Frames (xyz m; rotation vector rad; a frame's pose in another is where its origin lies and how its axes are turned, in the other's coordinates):
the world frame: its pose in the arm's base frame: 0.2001 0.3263 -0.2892 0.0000 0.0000 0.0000
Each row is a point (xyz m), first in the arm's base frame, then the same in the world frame.
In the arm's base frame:
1: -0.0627 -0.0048 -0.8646
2: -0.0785 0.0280 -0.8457
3: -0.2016 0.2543 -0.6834
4: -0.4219 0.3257 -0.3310
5: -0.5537 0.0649 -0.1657
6: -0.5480 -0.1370 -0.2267
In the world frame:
1: -0.2628 -0.3311 -0.5754
2: -0.2786 -0.2983 -0.5565
3: -0.4017 -0.0720 -0.3942
4: -0.6220 -0.0006 -0.0418
5: -0.7538 -0.2614 0.1235
6: -0.7481 -0.4633 0.0625

